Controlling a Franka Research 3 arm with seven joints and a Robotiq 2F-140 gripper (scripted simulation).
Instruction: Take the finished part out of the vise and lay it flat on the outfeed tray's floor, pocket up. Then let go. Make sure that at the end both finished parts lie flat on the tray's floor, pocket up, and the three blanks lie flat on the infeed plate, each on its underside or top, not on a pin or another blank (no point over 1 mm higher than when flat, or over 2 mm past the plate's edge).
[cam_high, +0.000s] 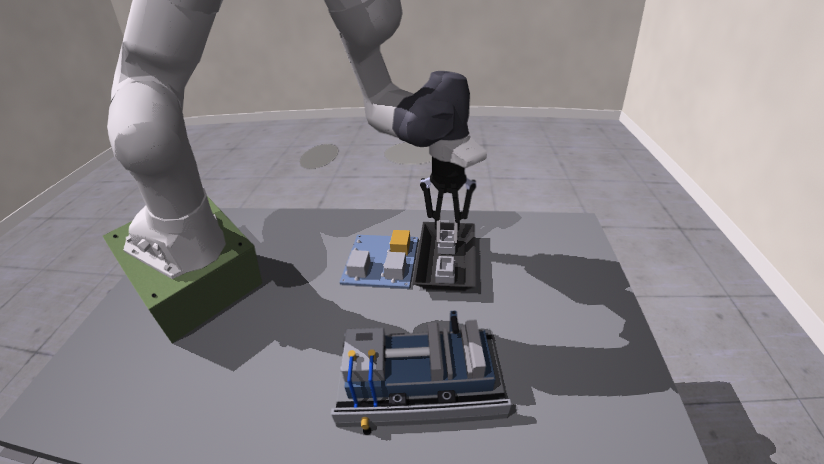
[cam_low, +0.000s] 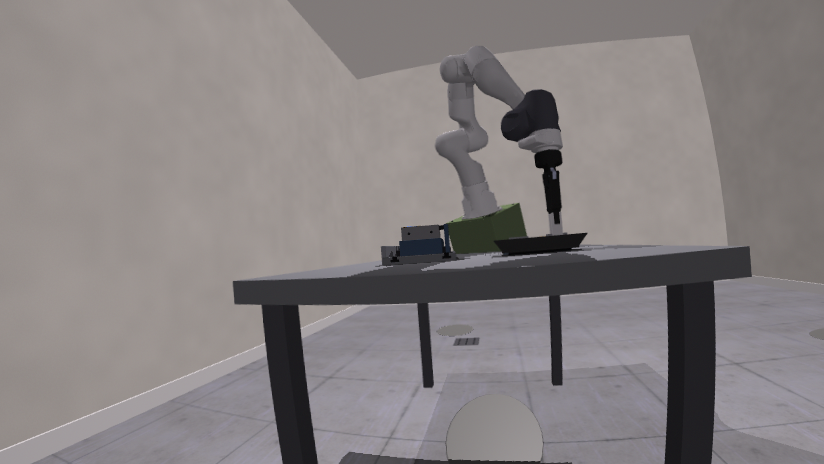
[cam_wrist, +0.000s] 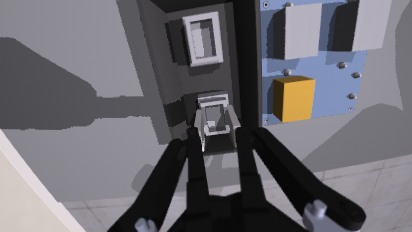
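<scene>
The orange block is 12 cm behind my hand, 4 cm below it and 1 cm to the right of it. Round my hand: blue fixture plate: 16 cm behind, 7 cm below, 6 cm to the right; then vise: 38 cm to the right, 3 cm below, 2 cm behind.
</scene>
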